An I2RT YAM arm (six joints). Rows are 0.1 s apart.
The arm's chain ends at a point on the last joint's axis. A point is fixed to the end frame.
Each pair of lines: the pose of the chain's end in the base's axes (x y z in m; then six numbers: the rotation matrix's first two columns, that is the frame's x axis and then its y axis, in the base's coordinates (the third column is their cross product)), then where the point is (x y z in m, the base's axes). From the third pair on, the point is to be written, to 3 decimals.
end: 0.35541, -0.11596, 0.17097, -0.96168, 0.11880, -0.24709, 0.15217, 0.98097, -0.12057
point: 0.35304 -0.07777 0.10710
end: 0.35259, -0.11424, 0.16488, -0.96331, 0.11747, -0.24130, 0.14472, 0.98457, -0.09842
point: 0.34973 -0.07461 0.10192
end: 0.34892, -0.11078, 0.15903, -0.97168, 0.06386, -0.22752, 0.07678, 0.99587, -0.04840
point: 0.343 -0.068 0.098
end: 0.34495, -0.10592, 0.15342, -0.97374, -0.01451, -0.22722, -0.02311, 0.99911, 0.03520
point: 0.334 -0.059 0.096
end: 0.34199, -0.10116, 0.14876, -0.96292, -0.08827, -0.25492, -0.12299, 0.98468, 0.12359
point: 0.328 -0.051 0.096
